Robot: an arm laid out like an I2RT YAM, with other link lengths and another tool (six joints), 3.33 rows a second.
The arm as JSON. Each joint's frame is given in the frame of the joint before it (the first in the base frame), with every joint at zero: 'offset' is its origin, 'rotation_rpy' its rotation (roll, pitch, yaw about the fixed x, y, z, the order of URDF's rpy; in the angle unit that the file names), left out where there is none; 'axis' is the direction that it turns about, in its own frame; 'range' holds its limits. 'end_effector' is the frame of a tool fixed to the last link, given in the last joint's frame.
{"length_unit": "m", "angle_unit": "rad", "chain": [
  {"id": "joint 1", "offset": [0.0, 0.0, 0.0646], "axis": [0.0, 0.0, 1.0], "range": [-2.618, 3.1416]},
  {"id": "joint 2", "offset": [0.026, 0.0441, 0.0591], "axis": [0.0, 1.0, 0.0], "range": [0.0, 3.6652]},
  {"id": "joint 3", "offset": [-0.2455, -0.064, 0.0], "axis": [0.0, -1.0, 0.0], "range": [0.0, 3.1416]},
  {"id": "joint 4", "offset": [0.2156, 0.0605, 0.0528], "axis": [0.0, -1.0, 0.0], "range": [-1.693, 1.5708]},
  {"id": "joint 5", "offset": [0.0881, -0.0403, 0.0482], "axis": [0.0, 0.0, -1.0], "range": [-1.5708, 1.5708]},
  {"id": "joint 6", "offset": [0.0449, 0.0, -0.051], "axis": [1.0, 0.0, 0.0], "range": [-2.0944, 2.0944]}
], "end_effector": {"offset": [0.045, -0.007, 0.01], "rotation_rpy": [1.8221, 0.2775, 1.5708]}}
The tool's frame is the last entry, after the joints.
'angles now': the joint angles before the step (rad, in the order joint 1, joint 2, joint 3, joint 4, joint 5, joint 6). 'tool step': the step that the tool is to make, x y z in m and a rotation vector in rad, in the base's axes. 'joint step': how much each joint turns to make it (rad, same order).
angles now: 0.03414 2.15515 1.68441 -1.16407 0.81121 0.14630
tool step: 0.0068 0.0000 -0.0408 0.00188 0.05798 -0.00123
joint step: -0.00118 0.11374 -0.00027 0.05644 -0.00381 -0.00043
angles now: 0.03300 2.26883 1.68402 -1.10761 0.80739 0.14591
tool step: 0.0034 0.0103 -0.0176 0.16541 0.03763 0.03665
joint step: -0.00077 0.01693 -0.00070 0.03518 -0.16136 -0.07477
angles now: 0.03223 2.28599 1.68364 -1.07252 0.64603 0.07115
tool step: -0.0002 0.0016 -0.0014 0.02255 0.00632 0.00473
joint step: 0.00010 0.00003 -0.00014 -0.00028 -0.02214 -0.00866
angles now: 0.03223 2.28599 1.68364 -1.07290 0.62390 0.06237
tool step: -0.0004 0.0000 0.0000 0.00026 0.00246 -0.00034
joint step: -0.00003 0.00010 0.00014 -0.00269 -0.00037 0.00034
